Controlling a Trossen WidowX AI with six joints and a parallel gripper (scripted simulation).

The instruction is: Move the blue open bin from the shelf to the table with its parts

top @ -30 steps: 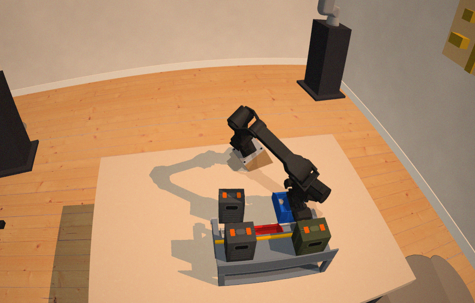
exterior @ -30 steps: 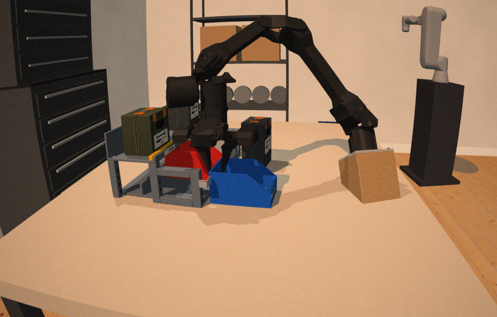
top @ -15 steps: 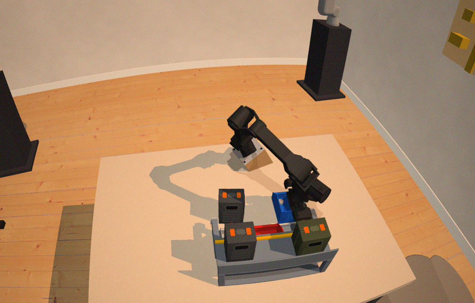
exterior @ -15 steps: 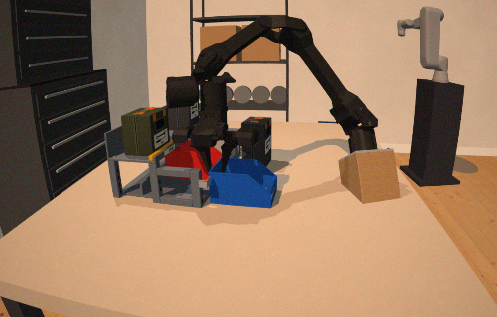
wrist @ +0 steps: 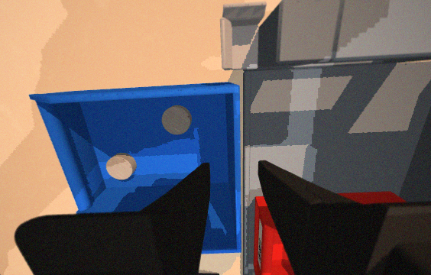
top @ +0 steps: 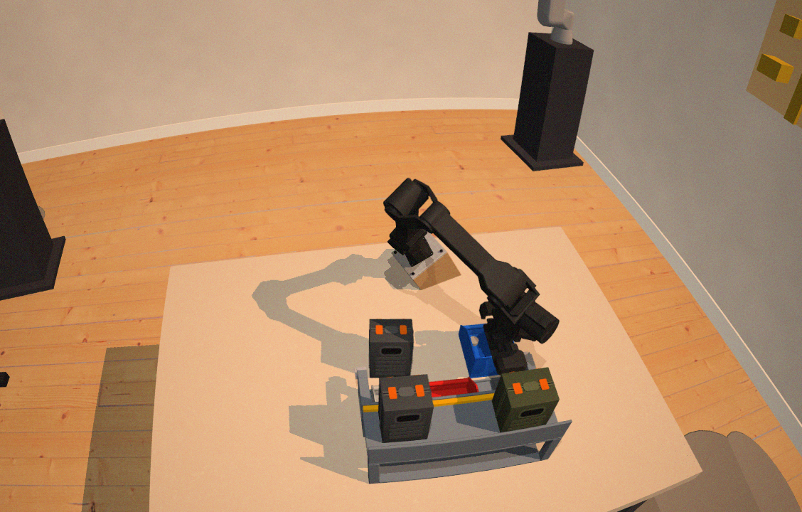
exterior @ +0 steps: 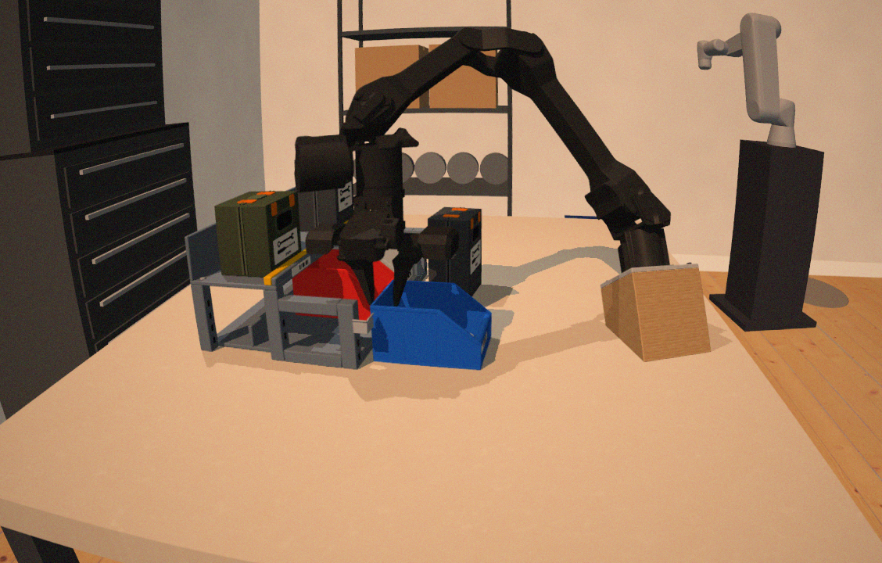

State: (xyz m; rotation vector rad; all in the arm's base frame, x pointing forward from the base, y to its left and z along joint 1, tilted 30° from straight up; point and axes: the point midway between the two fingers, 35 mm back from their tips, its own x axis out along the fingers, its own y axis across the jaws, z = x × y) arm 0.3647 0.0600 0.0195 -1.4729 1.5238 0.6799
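My hand is 6 cm past the blue open bin, 1 cm to the right of it and 5 cm above it. From my hand the other things lie so: red bin 7 cm ahead, 13 cm to the right, 5 cm below; yellow rail 10 cm ahead, 14 cm to the right, 2 cm above; green case 17 cm ahead, 4 cm to the right, 6 cm above.
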